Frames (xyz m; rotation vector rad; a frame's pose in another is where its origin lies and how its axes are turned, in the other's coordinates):
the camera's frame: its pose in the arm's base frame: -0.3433 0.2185 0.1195 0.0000 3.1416 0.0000
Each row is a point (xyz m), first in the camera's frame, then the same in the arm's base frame.
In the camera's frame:
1: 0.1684 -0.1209 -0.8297
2: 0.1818 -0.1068 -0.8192
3: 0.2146 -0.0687 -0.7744
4: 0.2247 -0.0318 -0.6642
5: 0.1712 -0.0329 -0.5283
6: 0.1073 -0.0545 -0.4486
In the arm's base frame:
1: -0.5117 0.0976 0.9492
2: -0.5251 0.1117 0.9387
3: -0.5579 0.1498 0.8939
4: -0.5680 0.1867 0.7837
5: -0.5145 0.1856 0.6478
6: -0.4506 0.1640 0.5681

